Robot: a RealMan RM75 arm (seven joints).
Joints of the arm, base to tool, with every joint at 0 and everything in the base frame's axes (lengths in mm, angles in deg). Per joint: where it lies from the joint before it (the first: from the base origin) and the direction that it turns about. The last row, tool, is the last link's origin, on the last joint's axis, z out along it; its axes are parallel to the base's.
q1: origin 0 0 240.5 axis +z
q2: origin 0 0 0 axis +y
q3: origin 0 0 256 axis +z
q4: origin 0 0 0 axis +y
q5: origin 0 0 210 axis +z
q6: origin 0 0 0 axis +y
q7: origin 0 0 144 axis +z
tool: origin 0 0 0
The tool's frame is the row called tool.
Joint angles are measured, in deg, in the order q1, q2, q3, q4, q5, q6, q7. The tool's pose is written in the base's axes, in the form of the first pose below.
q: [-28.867, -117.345, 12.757, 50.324, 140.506, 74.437, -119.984]
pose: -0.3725 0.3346 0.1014 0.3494 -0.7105 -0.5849 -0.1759
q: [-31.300, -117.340, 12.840, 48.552, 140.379, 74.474, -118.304]
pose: -0.3583 0.3489 0.0932 0.3349 -0.7307 -0.5666 -0.1815
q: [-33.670, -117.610, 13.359, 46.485, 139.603, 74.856, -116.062]
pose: -0.3409 0.3620 0.0808 0.3133 -0.7549 -0.5440 -0.1898
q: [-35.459, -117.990, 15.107, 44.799, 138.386, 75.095, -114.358]
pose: -0.3238 0.3722 0.0679 0.2912 -0.7777 -0.5221 -0.1943
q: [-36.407, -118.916, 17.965, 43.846, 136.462, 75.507, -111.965]
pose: -0.3072 0.3774 0.0524 0.2682 -0.8034 -0.4943 -0.1957
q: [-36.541, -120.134, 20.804, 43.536, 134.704, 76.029, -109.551]
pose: -0.2948 0.3771 0.0371 0.2477 -0.8249 -0.4693 -0.1947
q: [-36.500, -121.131, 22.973, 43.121, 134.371, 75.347, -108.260]
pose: -0.2897 0.3757 0.0242 0.2371 -0.8367 -0.4574 -0.1858
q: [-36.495, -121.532, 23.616, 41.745, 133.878, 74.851, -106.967]
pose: -0.2882 0.3737 0.0149 0.2285 -0.8411 -0.4536 -0.1858
